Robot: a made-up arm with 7 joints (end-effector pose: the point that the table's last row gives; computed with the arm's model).
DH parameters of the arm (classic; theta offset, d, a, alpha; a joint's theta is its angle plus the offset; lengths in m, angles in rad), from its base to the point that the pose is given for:
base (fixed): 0 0 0 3.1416
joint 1: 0 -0.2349 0.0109 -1.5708
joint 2: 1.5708 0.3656 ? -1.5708
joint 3: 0 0.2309 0.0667 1.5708
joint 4: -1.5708 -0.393 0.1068 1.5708
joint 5: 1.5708 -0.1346 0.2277 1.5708
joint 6: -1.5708 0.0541 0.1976 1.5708
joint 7: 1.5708 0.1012 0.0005 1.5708
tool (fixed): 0 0.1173 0 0
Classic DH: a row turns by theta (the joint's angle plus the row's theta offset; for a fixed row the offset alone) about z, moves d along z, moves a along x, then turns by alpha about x.
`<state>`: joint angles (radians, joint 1 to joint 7).
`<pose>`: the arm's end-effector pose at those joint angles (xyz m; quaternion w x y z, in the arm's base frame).
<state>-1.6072 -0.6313 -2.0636 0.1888 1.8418 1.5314 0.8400</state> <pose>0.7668 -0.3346 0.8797 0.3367 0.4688 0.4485 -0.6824</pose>
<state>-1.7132 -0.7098 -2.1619 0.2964 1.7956 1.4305 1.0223</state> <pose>0.7784 -0.2421 0.8557 0.2947 0.4999 0.4740 -0.6622</pose>
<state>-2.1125 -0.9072 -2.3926 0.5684 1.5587 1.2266 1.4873</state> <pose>0.7051 0.0690 0.7852 0.2505 0.6066 0.5572 -0.5087</pose>
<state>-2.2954 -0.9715 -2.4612 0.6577 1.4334 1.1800 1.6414</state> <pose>0.6411 0.1862 0.7547 0.2522 0.6289 0.6108 -0.4097</pose>
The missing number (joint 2, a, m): 0.0663
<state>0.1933 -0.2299 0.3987 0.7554 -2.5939 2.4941 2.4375</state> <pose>-0.0565 0.4800 0.2917 0.7333 0.1081 -0.6401 -0.2023</pose>
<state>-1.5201 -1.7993 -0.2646 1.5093 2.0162 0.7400 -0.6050</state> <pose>-0.1863 0.2714 0.8572 0.8148 0.0959 -0.4317 -0.3749</pose>
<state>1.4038 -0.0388 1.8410 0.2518 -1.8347 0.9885 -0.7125</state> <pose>0.0707 -0.1490 -0.3156 0.7589 0.1724 0.5815 -0.2372</pose>
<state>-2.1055 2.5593 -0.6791 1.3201 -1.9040 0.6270 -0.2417</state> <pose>0.2639 0.1760 -0.7777 0.2521 -0.3151 0.9028 0.1485</pose>
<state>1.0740 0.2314 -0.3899 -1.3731 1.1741 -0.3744 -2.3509</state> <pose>-0.0810 0.0530 0.5220 0.7939 -0.5221 -0.2039 -0.2356</pose>
